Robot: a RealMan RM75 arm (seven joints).
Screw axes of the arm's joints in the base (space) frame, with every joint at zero. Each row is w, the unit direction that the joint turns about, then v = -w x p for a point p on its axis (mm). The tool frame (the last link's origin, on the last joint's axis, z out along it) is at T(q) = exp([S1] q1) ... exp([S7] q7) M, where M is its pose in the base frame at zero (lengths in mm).
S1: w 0 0 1 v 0.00 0.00 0.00
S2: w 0 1 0 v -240.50 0.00 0.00
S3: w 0 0 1 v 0.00 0.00 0.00
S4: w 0 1 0 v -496.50 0.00 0.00
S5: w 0 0 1 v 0.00 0.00 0.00
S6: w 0 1 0 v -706.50 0.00 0.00
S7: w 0 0 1 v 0.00 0.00 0.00
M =
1 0 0 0.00
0 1 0 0.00
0 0 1 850.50
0 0 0 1
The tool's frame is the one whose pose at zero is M.
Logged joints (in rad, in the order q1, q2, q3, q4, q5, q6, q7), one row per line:
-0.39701 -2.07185 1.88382 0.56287 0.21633 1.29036 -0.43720
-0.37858 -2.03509 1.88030 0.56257 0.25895 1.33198 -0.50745
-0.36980 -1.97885 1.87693 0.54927 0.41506 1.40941 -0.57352
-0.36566 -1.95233 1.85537 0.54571 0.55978 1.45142 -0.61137
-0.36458 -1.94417 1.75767 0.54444 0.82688 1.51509 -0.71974
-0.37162 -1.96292 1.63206 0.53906 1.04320 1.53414 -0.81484
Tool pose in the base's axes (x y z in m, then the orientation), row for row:
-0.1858 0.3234 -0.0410 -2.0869 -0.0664 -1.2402
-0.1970 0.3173 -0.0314 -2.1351 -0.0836 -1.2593
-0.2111 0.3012 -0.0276 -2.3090 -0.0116 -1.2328
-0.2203 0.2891 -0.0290 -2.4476 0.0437 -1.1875
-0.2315 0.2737 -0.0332 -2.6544 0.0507 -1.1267
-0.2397 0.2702 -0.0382 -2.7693 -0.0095 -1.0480
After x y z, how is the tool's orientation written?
As a rotation vector, in radians.
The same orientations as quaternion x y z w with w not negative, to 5 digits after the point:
-0.80529 -0.02562 -0.47857 0.34904
-0.81421 -0.03188 -0.48023 0.32469
-0.85202 -0.00428 -0.45490 0.25905
-0.87975 0.01571 -0.42683 0.20884
-0.91275 0.01743 -0.38743 0.12841
-0.93145 -0.00320 -0.35249 0.09018

